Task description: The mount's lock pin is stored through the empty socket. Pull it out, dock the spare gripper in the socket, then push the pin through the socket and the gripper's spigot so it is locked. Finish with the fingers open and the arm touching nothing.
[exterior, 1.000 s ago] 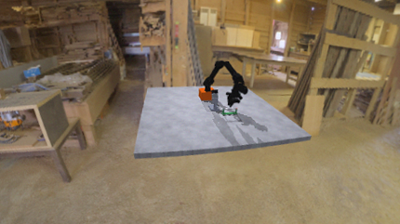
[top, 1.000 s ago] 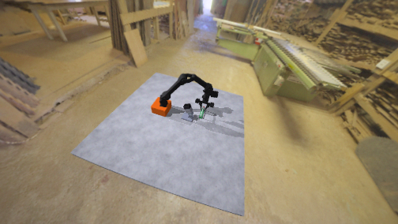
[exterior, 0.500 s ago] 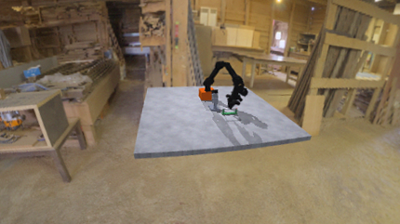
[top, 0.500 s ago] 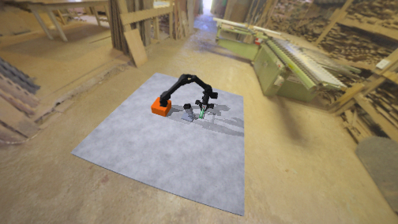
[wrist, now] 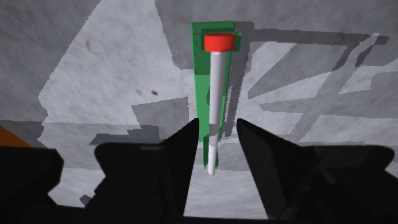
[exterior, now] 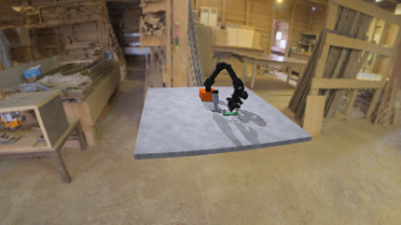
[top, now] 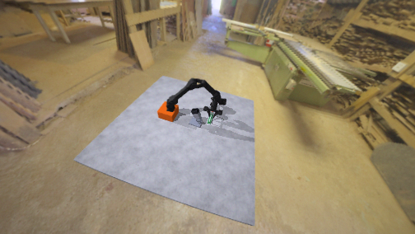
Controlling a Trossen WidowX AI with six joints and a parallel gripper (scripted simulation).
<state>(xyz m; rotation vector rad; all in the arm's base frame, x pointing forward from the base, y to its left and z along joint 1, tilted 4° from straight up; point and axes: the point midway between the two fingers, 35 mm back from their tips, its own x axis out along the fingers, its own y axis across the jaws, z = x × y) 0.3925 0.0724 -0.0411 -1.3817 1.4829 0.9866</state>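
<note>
Right now the green strip is 10 mm behind my gripper tip and 10 mm to the left of it. From my gripper tip the other things lie so: grey mount: 130 mm behind, 90 mm to the right, 20 mm above; then spare gripper: 140 mm behind, 90 mm to the right, 90 mm above.
</note>
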